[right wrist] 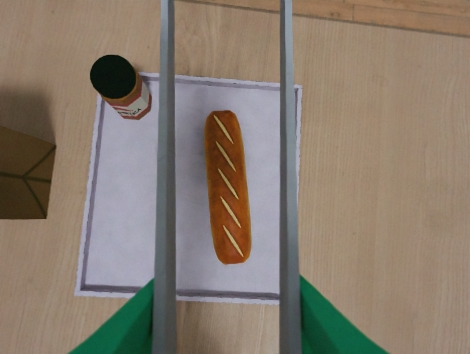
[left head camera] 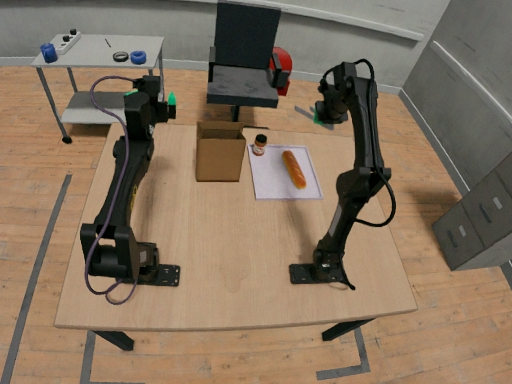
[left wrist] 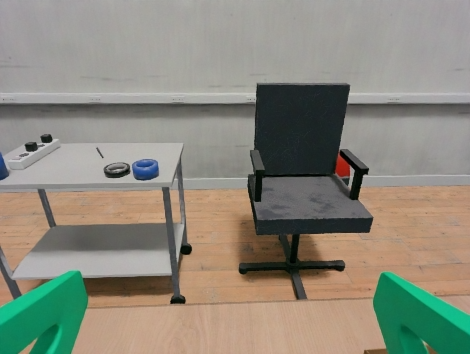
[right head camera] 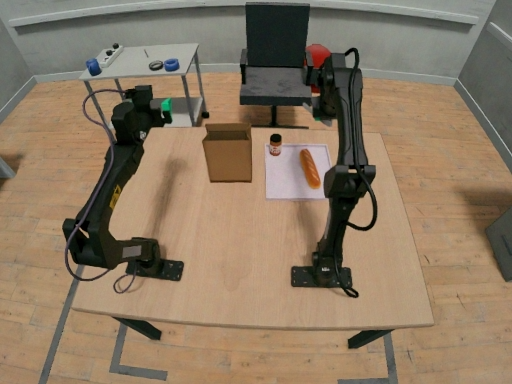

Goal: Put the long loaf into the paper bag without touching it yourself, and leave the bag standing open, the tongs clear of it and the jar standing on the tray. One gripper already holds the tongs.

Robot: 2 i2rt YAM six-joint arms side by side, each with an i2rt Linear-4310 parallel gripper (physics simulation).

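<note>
The long loaf [left head camera: 294,170] [right head camera: 310,169] [right wrist: 227,187] lies on the white tray [left head camera: 270,185] [right head camera: 285,185] [right wrist: 125,225]. The jar [left head camera: 259,145] [right head camera: 275,145] [right wrist: 114,77] stands upright in the tray's back-left corner. The paper bag [left head camera: 218,159] [right head camera: 229,159] [right wrist: 25,195] stands open left of the tray. My right gripper [right head camera: 317,118] [right wrist: 227,291] is shut on the tongs [right wrist: 166,175], high above the tray. The tongs' two grey arms are apart; the loaf shows between them in the right wrist view, below. My left gripper [left head camera: 172,103] [right head camera: 166,110] [left wrist: 231,286] is open and empty, raised left of the bag.
A black office chair [left head camera: 240,82] [right head camera: 275,82] [left wrist: 310,200] stands behind the table [left head camera: 215,280] [right head camera: 215,290]. A grey cart [left head camera: 107,59] [right head camera: 137,67] [left wrist: 80,172] with tape rolls and a power strip stands at the back left. A grey cabinet [left head camera: 457,245] stands at the right.
</note>
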